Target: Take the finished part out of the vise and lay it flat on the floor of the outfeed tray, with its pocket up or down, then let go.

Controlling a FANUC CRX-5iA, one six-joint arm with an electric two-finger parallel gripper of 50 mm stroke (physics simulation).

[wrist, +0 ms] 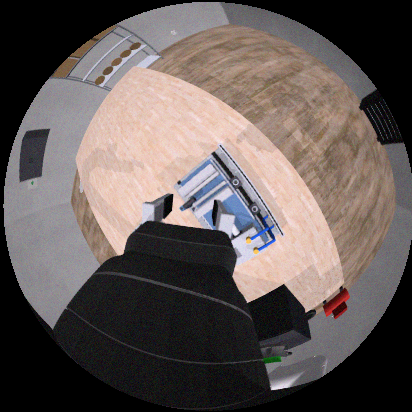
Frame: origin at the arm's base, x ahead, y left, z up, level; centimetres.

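Seen in the pictures: gripper, between the fingertips: (192, 204); arm's base, origin of its link: (265, 348).
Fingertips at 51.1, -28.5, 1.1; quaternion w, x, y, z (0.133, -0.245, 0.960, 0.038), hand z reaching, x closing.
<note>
Offsets run from my fingertips to a thing's top centre, as dx, dy, dz. "spot": to the spot under its first point.
The vise @[-4.4, +2.6, -13.7] (201, 178) stands on the pale wooden table near the middle of the view, with light grey crosswise jaws, blue stretches between them and a dark rail along its far side. No part can be made out between the jaws, and the finished part does not show in this view. My gripper (192, 204) is open and empty. Its left finger is over the table beside the vise, and its right finger hangs over the vise and hides some of it. No outfeed tray can be made out.
Blue hoses @[spot: -16.8, -0.7, -12.7] (273, 239) with brass-coloured fittings rise at the vise's near right end. A black box (280, 317) is at the lower right, with a red object (336, 303) beyond it. A rack with brown discs (116, 62) stands at the upper left. My dark gripper body hides the bottom.
</note>
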